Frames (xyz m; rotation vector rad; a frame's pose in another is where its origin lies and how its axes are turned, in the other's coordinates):
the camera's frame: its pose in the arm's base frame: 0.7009 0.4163 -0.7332 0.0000 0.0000 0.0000
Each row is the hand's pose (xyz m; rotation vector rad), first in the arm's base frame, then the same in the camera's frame.
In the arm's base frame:
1: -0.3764 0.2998 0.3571 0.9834 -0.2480 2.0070
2: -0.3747 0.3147 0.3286 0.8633 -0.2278 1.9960
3: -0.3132 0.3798 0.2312 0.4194 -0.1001 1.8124
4: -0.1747 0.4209 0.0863 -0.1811 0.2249 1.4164
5: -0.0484 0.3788 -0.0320 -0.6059 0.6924 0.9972
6: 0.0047 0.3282 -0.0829 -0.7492 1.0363 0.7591
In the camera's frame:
1: -1.0773 -0.1165 1.0903 0.9834 -0.2480 2.0070
2: -1.0756 -0.1016 1.0618 0.8633 -0.2278 1.9960
3: -1.0141 -0.0365 0.9644 0.4194 -0.1001 1.8124
4: -0.8756 0.0046 0.8195 -0.1811 0.2249 1.4164
5: -0.7493 -0.0375 0.7012 -0.6059 0.6924 0.9972
6: -0.6962 -0.0881 0.6503 -0.7492 1.0363 0.7591

